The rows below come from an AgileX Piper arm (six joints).
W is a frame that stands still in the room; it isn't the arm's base.
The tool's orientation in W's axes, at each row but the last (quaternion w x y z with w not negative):
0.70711 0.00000 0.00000 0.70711
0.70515 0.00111 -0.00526 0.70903
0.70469 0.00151 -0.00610 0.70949
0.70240 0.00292 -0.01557 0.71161
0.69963 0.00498 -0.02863 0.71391
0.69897 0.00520 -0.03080 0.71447
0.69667 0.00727 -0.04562 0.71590
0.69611 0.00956 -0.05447 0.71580
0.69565 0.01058 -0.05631 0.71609
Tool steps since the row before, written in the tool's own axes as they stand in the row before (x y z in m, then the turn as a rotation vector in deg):
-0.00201 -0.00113 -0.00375 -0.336 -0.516 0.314
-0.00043 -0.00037 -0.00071 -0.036 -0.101 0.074
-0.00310 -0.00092 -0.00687 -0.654 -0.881 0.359
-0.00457 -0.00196 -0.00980 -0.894 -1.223 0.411
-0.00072 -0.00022 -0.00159 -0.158 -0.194 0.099
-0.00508 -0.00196 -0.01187 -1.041 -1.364 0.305
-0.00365 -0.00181 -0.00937 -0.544 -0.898 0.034
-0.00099 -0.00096 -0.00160 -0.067 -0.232 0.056
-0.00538 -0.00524 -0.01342 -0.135 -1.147 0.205
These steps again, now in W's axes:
0.00113 -0.00201 -0.00375 0.516 -0.336 0.314
0.00038 -0.00042 -0.00071 0.101 -0.036 0.074
0.00099 -0.00302 -0.00690 0.883 -0.652 0.358
0.00219 -0.00429 -0.00988 1.227 -0.889 0.410
0.00029 -0.00064 -0.00161 0.194 -0.159 0.098
0.00250 -0.00442 -0.01203 1.376 -1.026 0.302
0.00241 -0.00289 -0.00950 0.910 -0.522 0.043
0.00109 -0.00082 -0.00162 0.230 -0.066 0.065
0.00625 -0.00394 -0.01349 1.135 -0.124 0.267

